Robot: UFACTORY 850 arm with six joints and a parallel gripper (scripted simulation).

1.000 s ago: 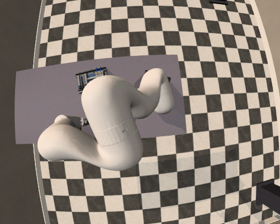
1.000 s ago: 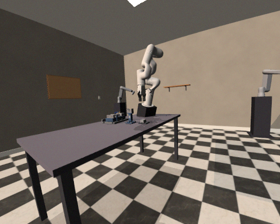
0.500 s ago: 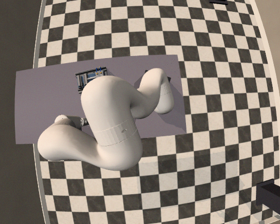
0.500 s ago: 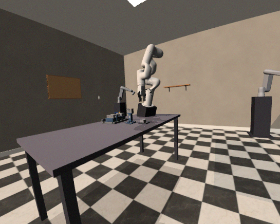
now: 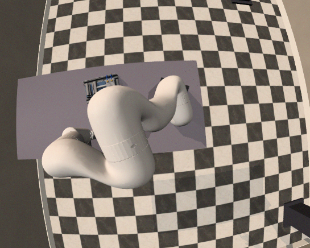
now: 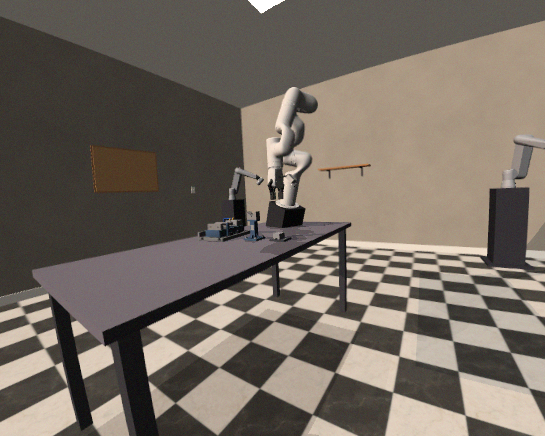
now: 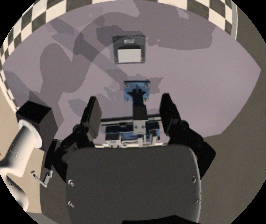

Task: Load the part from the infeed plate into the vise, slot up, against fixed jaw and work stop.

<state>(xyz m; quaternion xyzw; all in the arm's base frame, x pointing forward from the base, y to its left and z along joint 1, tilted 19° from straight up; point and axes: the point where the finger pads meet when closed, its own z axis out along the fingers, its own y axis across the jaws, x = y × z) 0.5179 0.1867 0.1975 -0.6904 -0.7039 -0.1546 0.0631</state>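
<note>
Right now the part is 220 mm below my hand. From my hand the other things lie so: vise 20 mm ahead, 390 mm to the right, 200 mm below; air cylinder rod 390 mm to the right, 160 mm below.
</note>
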